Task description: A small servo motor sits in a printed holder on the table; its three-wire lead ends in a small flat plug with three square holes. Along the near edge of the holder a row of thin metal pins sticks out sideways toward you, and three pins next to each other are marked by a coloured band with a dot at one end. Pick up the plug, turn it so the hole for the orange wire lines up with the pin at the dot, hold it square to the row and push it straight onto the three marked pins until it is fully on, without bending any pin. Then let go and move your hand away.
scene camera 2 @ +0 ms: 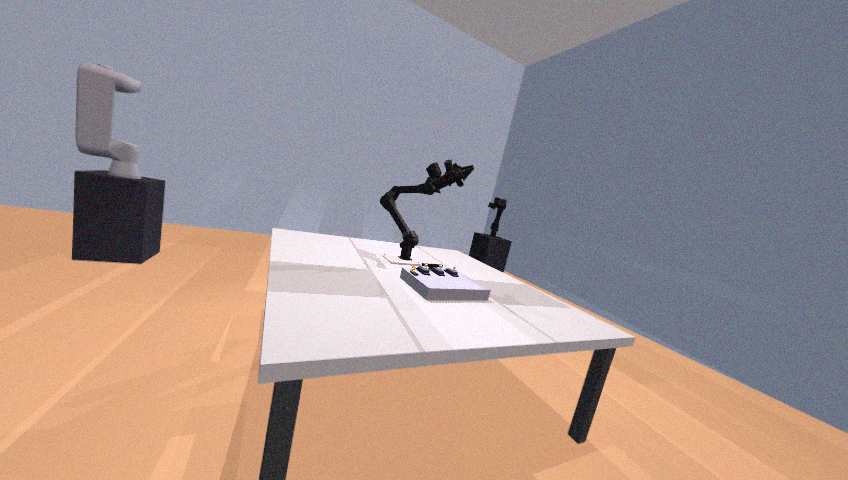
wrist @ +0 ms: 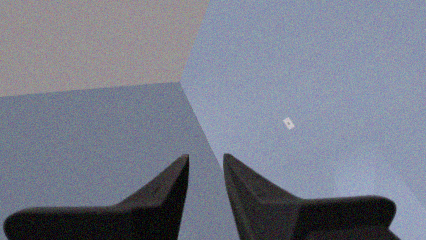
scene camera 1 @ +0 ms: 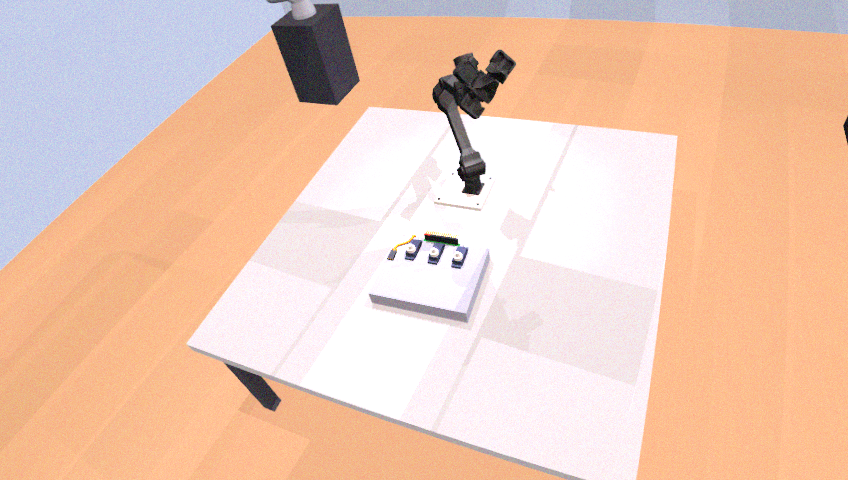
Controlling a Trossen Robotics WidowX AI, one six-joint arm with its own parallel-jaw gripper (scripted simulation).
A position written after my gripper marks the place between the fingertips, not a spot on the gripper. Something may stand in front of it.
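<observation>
I can see my gripper (scene camera 1: 500, 77), and I find the gripper (wrist: 206, 159) visible too.
</observation>
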